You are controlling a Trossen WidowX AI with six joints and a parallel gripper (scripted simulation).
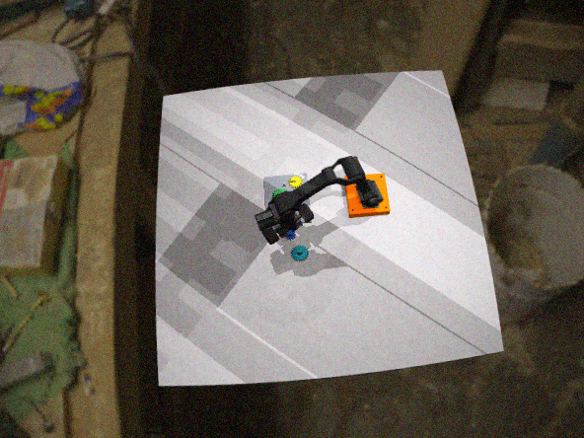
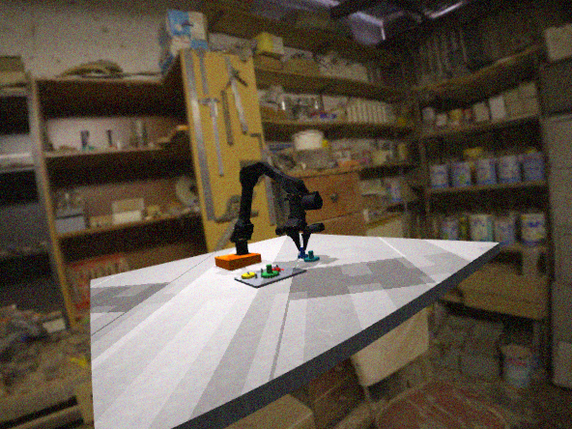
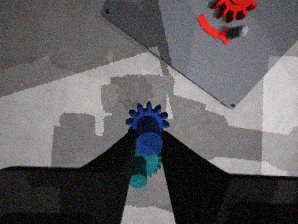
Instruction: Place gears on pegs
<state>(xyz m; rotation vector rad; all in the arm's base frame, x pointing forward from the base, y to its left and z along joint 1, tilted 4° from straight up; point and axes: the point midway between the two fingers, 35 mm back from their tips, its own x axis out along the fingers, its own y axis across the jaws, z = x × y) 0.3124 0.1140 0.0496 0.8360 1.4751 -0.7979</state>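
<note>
Right now the yellow gear is 23 cm to the right of my gripper tip, 4 cm below it and 3 cm behind it. From my gripper tip the other things lie so: teal gear (6 cm to the left, 4 cm below, 3 cm behind); red gear (13 cm to the right, 4 cm below); blue gear (1 cm below).
</note>
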